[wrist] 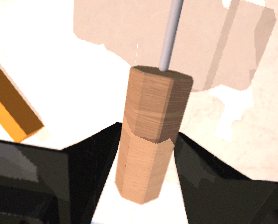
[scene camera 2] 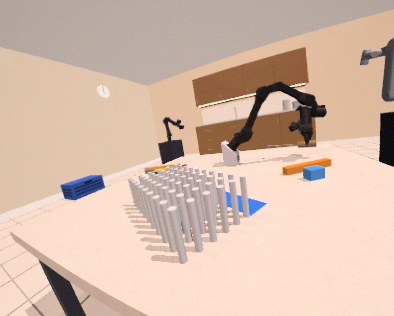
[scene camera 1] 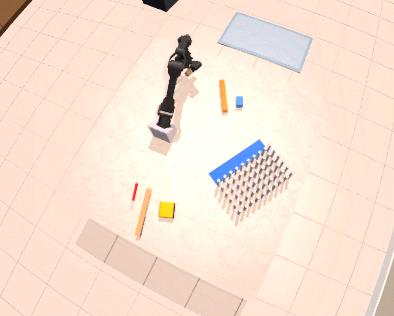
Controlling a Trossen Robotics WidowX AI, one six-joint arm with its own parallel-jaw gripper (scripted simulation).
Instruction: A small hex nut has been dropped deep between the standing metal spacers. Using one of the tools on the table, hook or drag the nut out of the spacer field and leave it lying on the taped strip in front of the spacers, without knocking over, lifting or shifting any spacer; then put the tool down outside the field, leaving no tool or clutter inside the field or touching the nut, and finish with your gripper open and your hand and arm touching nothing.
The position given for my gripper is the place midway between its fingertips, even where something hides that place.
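Visible: my gripper [wrist: 148,132]. Blue taped strip [scene camera 1: 236,161] visible too.
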